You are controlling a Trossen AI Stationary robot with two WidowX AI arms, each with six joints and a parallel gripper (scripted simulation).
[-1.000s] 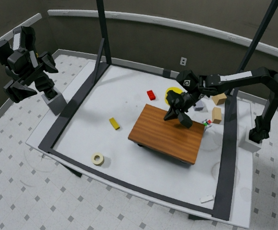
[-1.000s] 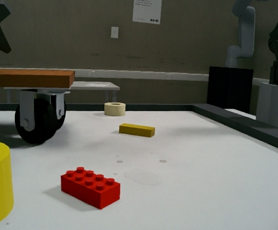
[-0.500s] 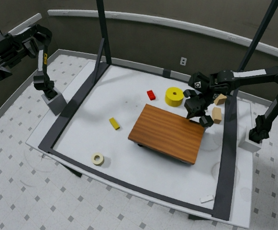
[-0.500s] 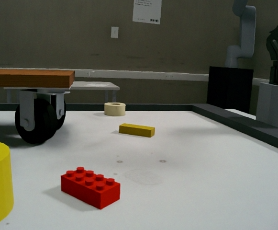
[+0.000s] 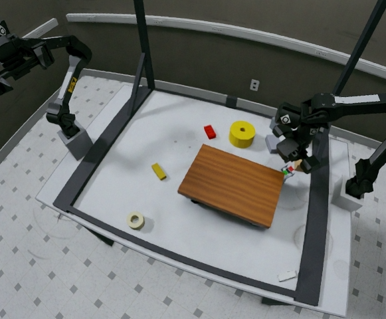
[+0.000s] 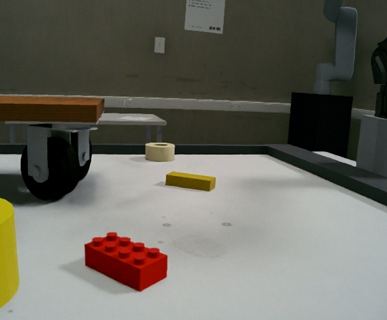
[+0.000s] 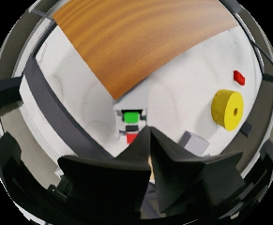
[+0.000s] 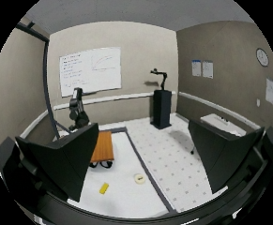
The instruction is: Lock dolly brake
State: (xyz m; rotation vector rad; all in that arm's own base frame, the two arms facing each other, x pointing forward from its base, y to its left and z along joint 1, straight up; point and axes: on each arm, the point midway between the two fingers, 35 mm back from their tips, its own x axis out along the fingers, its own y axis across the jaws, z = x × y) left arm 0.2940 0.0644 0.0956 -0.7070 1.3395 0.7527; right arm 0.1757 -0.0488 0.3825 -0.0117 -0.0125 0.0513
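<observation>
My left gripper is now 80 mm above the brake pedal and 20 mm to the right of it. Round my left hand: grey block: 170 mm behind, 150 mm below, 20 mm to the right; then red brick: 300 mm to the right, 180 mm behind, 150 mm below; then tan block: 140 mm below, 110 mm behind, 100 mm to the left.
</observation>
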